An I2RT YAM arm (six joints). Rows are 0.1 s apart.
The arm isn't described. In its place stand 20 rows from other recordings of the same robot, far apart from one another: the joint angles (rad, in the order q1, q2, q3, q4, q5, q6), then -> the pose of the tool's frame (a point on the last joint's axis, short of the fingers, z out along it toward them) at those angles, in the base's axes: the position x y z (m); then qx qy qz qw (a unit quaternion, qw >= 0).
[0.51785 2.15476 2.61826 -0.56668 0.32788 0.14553] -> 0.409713 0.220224 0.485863 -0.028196 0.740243 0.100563 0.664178
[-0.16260 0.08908 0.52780 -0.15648 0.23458 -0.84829] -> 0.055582 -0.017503 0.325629 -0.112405 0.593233 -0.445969 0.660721
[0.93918 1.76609 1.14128 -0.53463 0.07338 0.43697] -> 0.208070 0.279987 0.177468 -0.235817 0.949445 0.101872 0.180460
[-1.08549 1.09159 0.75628 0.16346 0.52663 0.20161] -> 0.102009 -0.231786 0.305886 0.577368 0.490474 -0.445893 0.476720
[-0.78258 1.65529 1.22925 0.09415 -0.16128 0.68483] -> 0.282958 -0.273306 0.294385 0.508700 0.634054 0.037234 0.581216
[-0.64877 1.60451 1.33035 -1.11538 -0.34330 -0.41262] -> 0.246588 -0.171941 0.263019 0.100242 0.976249 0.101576 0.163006
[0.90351 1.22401 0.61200 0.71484 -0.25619 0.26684] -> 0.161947 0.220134 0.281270 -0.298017 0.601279 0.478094 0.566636
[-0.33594 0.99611 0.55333 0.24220 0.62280 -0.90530] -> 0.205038 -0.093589 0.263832 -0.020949 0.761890 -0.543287 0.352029
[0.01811 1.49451 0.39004 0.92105 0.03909 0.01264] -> 0.271342 0.003523 0.164885 0.010393 0.768778 -0.005197 0.639411
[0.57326 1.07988 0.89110 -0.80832 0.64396 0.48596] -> 0.182192 0.092180 0.273216 0.049744 0.912891 -0.126345 0.384958
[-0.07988 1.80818 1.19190 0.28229 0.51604 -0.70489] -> 0.413126 -0.050693 0.243041 -0.101450 0.795155 -0.406458 0.438439
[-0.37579 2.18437 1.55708 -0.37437 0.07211 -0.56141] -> 0.431235 -0.172896 0.141875 -0.078815 0.955969 -0.157580 0.234691
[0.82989 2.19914 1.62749 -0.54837 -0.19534 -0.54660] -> 0.306153 0.344922 0.146946 -0.632999 0.735396 0.125496 0.206774
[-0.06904 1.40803 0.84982 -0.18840 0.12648 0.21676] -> 0.296028 -0.024971 0.220894 0.155286 0.901527 -0.028252 0.402911
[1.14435 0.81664 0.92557 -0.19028 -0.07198 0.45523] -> 0.074363 0.169869 0.383298 -0.271157 0.683373 0.504224 0.453027
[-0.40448 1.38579 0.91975 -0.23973 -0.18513 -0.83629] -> 0.278577 -0.112126 0.245813 -0.231515 0.874739 -0.174348 0.388374
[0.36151 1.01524 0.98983 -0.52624 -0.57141 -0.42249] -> 0.194978 0.094311 0.337077 -0.447033 0.721512 0.231645 0.475313
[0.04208 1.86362 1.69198 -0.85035 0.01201 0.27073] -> 0.404686 0.016612 0.290034 0.111423 0.956100 0.036498 0.268560
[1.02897 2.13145 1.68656 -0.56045 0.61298 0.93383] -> 0.256112 0.385781 0.198740 0.040540 0.918513 0.060047 0.388695
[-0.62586 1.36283 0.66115 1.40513 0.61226 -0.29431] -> 0.206832 -0.174742 0.326202 0.335841 0.350050 -0.497657 0.719037
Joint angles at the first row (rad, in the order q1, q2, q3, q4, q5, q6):
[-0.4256 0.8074 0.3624 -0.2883 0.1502 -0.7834]
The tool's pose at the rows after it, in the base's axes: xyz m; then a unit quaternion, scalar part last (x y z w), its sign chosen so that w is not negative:
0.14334 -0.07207 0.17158 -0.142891 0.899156 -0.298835 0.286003
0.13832 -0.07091 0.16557 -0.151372 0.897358 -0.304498 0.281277
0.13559 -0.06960 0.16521 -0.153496 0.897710 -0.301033 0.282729
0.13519 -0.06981 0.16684 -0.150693 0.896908 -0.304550 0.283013
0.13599 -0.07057 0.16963 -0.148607 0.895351 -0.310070 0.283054
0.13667 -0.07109 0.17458 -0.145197 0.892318 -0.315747 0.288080
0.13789 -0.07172 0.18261 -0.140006 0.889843 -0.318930 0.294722
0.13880 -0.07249 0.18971 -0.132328 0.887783 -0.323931 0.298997
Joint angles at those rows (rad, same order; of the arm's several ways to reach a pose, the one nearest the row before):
[-0.4293 0.7834 0.3216 -0.2682 0.1654 -0.8186]
[-0.4356 0.7570 0.2905 -0.2618 0.1671 -0.8449]
[-0.4376 0.7359 0.2853 -0.2798 0.1573 -0.8467]
[-0.4386 0.7295 0.2888 -0.2843 0.1636 -0.8452]
[-0.4387 0.7302 0.2975 -0.2844 0.1729 -0.8464]
[-0.4387 0.7233 0.3104 -0.2879 0.1780 -0.8442]
[-0.4388 0.7180 0.3364 -0.3038 0.1793 -0.8361]
[-0.4387 0.7146 0.3593 -0.3164 0.1882 -0.8257]

